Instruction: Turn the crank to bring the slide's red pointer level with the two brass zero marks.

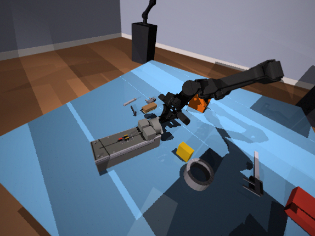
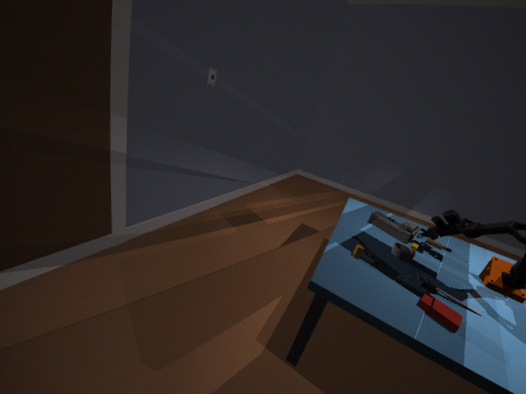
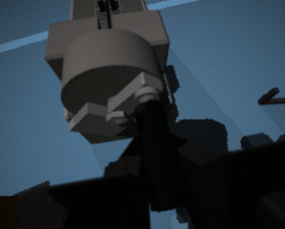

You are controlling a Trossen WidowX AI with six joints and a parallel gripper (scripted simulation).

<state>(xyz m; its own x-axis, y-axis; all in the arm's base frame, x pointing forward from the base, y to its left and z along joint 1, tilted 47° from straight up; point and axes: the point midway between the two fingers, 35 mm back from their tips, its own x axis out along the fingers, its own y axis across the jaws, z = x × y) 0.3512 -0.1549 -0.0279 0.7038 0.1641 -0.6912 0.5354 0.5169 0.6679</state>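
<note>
Now: gripper tip 170 mm short of the red pointer and 90 mm to the left of it. From my gripper tip the other things lie so: dark crank handle 10 mm behind, 10 mm to the left, 30 mm above; yellow block 50 mm ahead, 150 mm to the left, 50 mm below; brown block 140 mm behind, 120 mm to the right, 70 mm below.
</note>
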